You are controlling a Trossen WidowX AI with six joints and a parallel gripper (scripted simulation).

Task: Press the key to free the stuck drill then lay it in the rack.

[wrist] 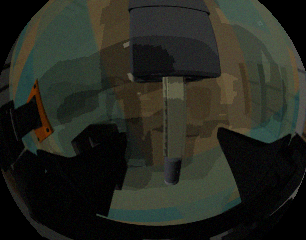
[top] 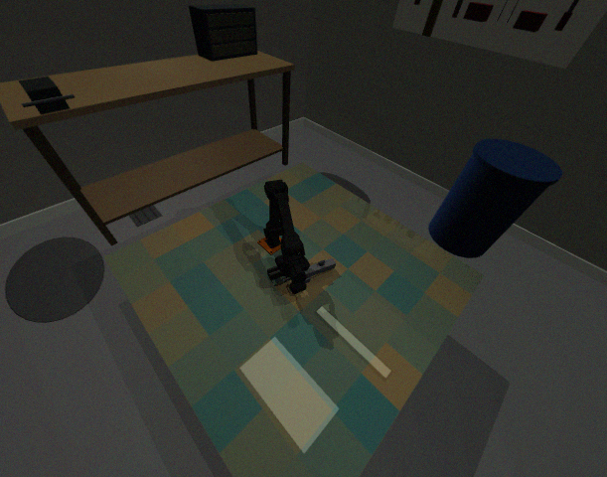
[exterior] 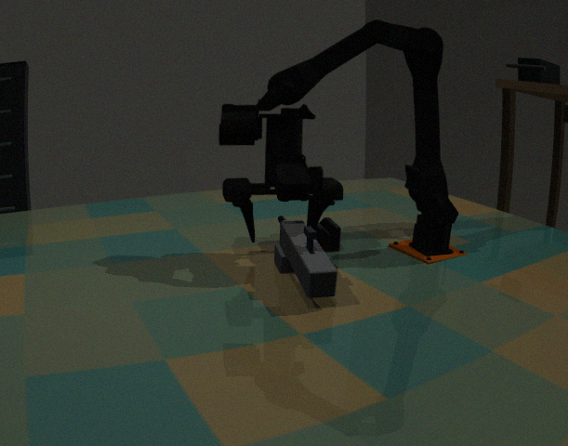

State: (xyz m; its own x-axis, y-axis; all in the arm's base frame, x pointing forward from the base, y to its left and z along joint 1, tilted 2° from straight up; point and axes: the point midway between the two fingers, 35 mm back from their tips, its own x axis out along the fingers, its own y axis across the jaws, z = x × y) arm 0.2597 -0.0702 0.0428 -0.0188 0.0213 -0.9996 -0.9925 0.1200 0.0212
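Now: gripper tip 40 mm to the right of the drill and 30 mm below it. The rest, counted from my gripper tip: dark rack 80 mm behind, 20 mm to the right; short key 160 mm to the left, 30 mm above, 10 mm ahead; long grey block 130 mm to the left, 10 mm ahead, 10 mm above.
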